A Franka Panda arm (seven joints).
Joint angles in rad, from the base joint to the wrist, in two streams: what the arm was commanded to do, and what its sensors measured. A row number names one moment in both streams.
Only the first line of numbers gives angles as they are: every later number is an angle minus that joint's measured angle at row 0.
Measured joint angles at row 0: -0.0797, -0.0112, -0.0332, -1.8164, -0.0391, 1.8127, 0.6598
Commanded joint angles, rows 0 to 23: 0.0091, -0.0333, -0.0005, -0.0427, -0.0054, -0.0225, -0.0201; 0.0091, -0.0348, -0.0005, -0.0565, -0.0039, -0.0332, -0.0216; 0.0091, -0.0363, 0.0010, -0.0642, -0.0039, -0.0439, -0.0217; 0.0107, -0.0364, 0.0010, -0.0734, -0.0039, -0.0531, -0.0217; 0.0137, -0.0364, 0.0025, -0.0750, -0.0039, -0.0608, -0.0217; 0.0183, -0.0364, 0.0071, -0.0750, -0.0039, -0.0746, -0.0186; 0.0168, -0.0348, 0.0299, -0.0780, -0.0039, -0.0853, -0.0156; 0.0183, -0.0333, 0.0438, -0.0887, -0.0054, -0.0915, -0.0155; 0.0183, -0.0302, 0.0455, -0.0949, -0.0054, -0.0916, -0.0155; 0.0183, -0.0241, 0.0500, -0.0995, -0.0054, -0.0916, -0.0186; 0.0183, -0.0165, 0.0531, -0.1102, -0.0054, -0.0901, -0.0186; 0.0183, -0.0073, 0.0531, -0.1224, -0.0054, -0.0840, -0.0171; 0.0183, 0.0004, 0.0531, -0.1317, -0.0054, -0.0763, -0.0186; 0.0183, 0.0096, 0.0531, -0.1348, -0.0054, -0.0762, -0.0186; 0.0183, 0.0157, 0.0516, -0.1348, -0.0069, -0.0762, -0.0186; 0.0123, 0.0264, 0.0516, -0.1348, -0.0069, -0.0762, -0.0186; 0.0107, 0.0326, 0.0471, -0.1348, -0.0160, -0.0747, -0.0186; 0.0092, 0.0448, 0.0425, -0.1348, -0.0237, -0.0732, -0.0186; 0.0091, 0.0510, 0.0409, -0.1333, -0.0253, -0.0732, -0.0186; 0.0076, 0.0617, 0.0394, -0.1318, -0.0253, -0.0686, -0.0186; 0.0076, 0.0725, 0.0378, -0.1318, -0.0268, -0.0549, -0.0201; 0.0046, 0.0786, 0.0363, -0.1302, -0.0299, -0.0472, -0.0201; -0.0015, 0.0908, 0.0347, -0.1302, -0.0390, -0.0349, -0.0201; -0.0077, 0.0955, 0.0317, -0.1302, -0.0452, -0.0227, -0.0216
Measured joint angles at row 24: 0.0069, 0.0736, 0.0369, -0.1353, -0.0172, -0.0575, -0.0064
